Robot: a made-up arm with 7 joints.
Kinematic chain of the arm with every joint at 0, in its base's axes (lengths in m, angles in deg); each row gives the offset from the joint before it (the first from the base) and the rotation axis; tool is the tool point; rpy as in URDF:
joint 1: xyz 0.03 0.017 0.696 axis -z
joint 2: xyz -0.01 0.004 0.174 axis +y
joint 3: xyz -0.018 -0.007 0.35 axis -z
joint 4: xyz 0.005 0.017 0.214 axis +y
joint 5: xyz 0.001 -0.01 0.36 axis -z
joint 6: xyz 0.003 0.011 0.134 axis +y
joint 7: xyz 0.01 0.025 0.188 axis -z
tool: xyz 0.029 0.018 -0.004 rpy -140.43 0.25 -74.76
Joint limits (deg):
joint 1: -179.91..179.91
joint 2: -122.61..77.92
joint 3: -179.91..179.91
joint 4: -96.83..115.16
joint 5: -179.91..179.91
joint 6: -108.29..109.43
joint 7: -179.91..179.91
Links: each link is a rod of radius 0.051 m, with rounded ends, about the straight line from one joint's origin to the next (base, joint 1, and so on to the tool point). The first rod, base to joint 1, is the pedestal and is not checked.
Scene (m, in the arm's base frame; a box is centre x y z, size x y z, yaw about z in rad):
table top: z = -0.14
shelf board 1: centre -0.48 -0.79 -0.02 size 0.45 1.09 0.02 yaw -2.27
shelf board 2: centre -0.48 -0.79 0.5 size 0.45 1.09 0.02 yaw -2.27
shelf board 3: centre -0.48 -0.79 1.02 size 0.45 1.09 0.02 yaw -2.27
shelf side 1: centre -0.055 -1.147 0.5 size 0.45 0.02 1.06 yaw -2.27
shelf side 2: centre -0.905 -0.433 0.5 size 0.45 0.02 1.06 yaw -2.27
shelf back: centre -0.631 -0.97 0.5 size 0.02 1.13 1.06 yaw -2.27
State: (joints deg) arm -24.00 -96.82 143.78 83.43 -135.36 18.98 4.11
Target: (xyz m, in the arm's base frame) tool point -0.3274 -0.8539 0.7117
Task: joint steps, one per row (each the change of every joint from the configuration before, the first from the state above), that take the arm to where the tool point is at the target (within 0.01 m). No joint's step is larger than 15 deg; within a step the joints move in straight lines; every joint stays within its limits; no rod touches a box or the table.
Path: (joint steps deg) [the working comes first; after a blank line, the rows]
Joints at the target: -30.23 -75.34 124.64 90.37 -131.48 23.92 5.34
Straight joint move there: touches shelf board 2.

1: 3.83 1.77 3.32 13.33 -0.01 -1.48 0.14
2: 3.83 1.78 3.31 13.34 -0.01 -1.47 0.14
3: -1.39 2.07 -3.60 1.01 14.14 9.27 2.86
4: -1.39 2.08 -3.60 1.01 14.14 9.28 2.86
5: -1.39 2.07 -3.61 1.02 14.14 9.28 2.86
6: -1.39 2.07 -3.60 1.01 14.13 9.27 2.86
7: -1.39 2.08 -3.60 1.01 14.14 9.28 2.86
8: -1.39 1.51 -1.56 -4.96 -13.36 -7.70 -2.67
9: -1.39 1.51 -1.55 -4.96 -13.36 -7.70 -2.67
10: -1.38 1.51 -1.55 -4.96 -13.36 -7.69 -2.67
11: -1.39 1.52 -1.55 -4.95 -13.35 -7.70 -2.67
12: -1.39 1.51 -1.55 -4.96 -13.36 -7.70 -2.67

